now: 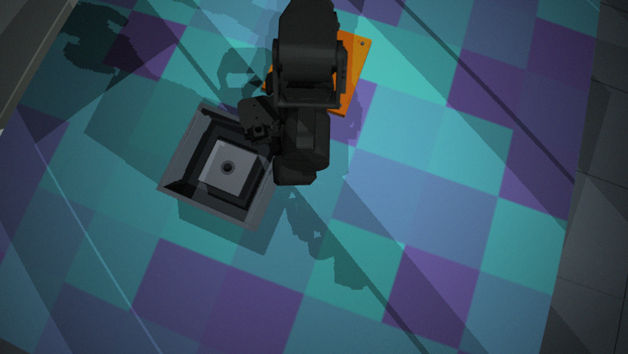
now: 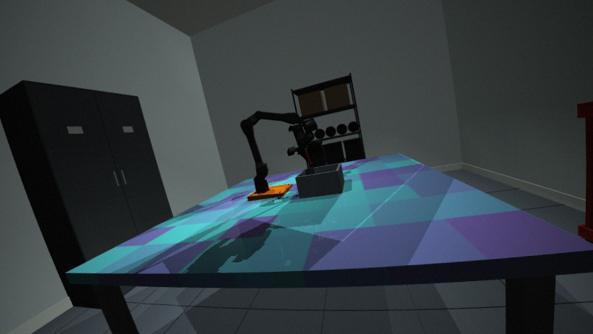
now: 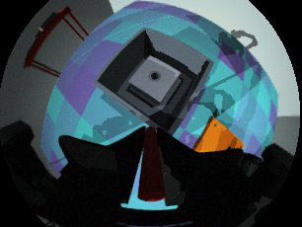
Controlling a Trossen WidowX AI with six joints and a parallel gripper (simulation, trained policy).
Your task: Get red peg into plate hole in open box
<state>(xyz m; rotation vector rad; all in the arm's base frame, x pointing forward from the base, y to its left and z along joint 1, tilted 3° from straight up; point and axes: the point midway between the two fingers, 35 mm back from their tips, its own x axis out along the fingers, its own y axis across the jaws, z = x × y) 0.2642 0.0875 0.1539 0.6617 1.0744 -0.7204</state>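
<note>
My gripper tip is now 80 mm to the left of the grey plate, 80 mm above it and 70 mm short of it. The rest, counted from my gripper tip: red peg (30 mm above, 10 mm to the left, 10 mm behind); box (100 mm below, 80 mm to the right, 70 mm ahead).
</note>
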